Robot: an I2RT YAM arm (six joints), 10 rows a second.
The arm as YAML. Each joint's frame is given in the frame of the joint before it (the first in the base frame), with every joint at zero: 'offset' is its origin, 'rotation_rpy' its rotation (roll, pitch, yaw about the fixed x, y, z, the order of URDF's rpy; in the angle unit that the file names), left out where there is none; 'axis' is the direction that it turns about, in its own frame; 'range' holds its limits. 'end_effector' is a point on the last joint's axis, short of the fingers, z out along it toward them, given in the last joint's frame.
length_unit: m
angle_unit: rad
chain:
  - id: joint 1
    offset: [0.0, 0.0, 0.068]
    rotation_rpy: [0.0, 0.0, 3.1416]
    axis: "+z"
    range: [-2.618, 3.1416]
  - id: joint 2
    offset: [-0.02, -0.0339, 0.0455]
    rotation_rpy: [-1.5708, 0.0, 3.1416]
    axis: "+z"
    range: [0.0, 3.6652]
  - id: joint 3
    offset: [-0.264, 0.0, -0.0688]
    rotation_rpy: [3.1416, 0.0, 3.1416]
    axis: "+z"
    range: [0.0, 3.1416]
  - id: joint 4
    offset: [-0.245, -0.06, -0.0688]
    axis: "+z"
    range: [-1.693, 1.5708]
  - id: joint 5
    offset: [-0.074, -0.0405, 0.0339]
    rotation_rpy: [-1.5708, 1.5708, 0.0]
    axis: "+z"
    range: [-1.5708, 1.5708]
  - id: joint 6
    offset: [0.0, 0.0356, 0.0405]
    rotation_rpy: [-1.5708, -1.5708, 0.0]
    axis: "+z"
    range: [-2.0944, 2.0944]
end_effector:
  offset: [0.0, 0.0, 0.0]
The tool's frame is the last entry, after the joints.
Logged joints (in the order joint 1, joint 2, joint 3, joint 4, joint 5, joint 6), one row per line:
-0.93, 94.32, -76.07, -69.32, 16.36, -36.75
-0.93, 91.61, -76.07, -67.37, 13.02, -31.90
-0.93, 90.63, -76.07, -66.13, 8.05, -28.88
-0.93, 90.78, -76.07, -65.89, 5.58, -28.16
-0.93, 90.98, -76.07, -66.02, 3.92, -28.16
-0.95, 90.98, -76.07, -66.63, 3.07, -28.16
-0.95, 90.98, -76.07, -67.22, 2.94, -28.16
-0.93, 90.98, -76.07, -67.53, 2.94, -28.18
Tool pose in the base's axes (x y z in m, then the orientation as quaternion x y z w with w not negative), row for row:
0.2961, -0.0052, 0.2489, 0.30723, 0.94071, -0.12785, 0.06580
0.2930, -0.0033, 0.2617, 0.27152, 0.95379, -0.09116, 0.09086
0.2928, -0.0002, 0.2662, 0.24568, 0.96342, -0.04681, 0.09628
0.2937, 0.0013, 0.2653, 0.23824, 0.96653, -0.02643, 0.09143
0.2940, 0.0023, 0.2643, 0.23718, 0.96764, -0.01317, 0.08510
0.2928, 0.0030, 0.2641, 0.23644, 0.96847, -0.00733, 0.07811
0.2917, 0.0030, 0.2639, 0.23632, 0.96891, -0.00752, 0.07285
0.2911, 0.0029, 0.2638, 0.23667, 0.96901, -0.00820, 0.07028
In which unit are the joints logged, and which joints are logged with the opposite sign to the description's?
The joints are logged in degrees. Opposite sign: joint 1, joint 3, joint 6.
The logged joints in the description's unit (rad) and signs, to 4 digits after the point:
0.0162, 1.6462, 1.3277, -1.2099, 0.2855, 0.6414
0.0162, 1.5989, 1.3277, -1.1758, 0.2272, 0.5568
0.0162, 1.5818, 1.3277, -1.1542, 0.1405, 0.5041
0.0162, 1.5844, 1.3277, -1.1500, 0.0974, 0.4915
0.0162, 1.5879, 1.3277, -1.1523, 0.0684, 0.4915
0.0166, 1.5879, 1.3277, -1.1629, 0.0536, 0.4915
0.0166, 1.5879, 1.3277, -1.1732, 0.0513, 0.4915
0.0162, 1.5879, 1.3277, -1.1786, 0.0513, 0.4918

